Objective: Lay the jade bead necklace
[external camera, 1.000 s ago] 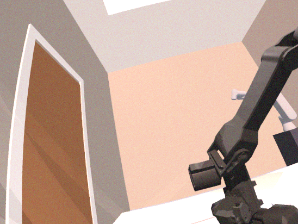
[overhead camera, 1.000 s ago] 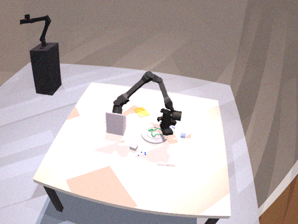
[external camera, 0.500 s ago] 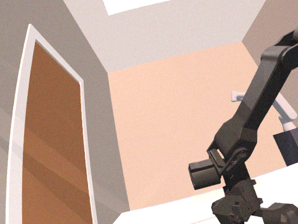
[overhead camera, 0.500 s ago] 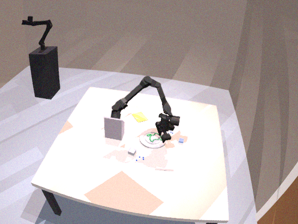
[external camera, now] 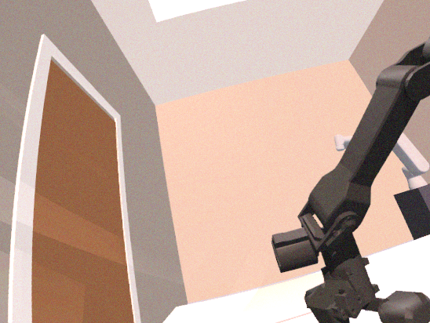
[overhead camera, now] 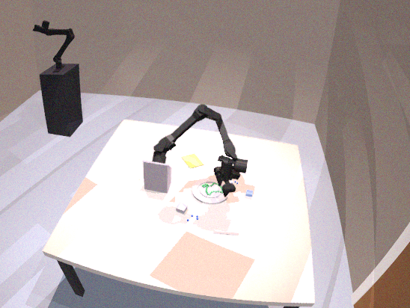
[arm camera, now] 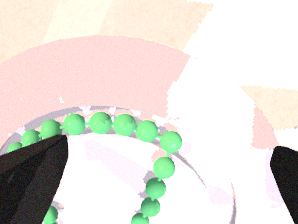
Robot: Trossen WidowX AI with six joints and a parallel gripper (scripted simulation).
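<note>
The round white bead board is 60 mm behind my gripper tip and 10 mm below it. The rest, counted from my gripper tip: thin rod: 50 mm ahead, 280 mm to the right, 20 mm below; then blue block: 150 mm ahead, 30 mm to the left, 10 mm below; then cream block: 60 mm ahead, 250 mm to the left.
</note>
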